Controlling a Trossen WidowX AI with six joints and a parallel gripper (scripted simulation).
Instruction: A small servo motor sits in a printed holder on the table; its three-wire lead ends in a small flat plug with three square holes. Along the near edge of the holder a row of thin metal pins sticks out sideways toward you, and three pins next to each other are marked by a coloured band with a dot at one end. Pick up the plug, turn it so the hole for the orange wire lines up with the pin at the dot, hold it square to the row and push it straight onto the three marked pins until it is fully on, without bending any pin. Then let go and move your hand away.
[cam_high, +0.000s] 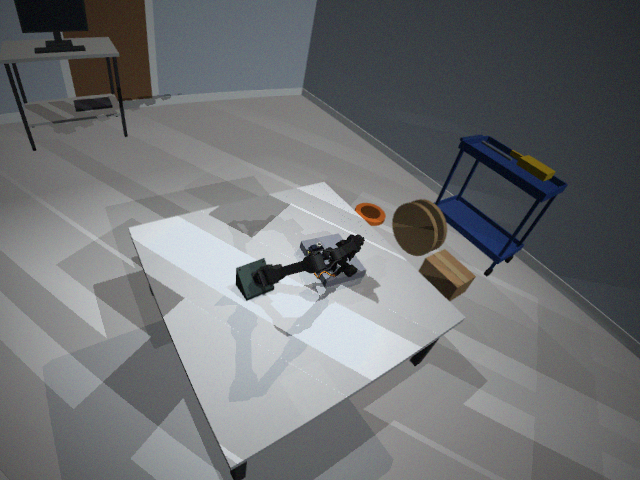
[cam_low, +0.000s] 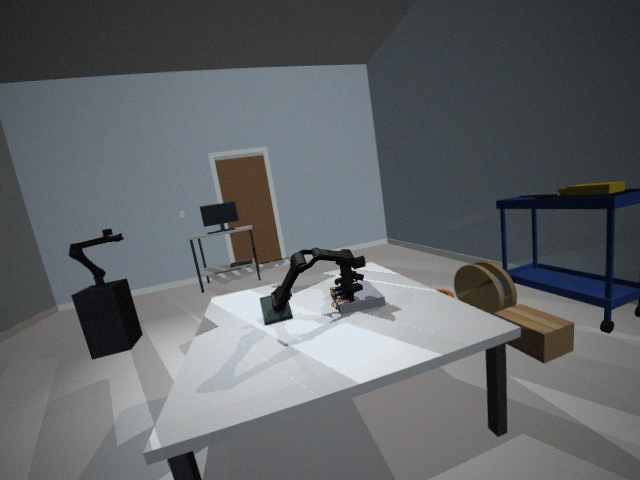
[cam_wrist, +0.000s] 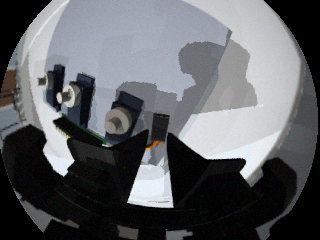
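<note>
The red band is 4 cm behind my gripper tip, 10 cm to the left of it and 2 cm above it. Also, from my gripper tip: grey printed holder 12 cm ahead, 10 cm to the left, 3 cm below.
</note>
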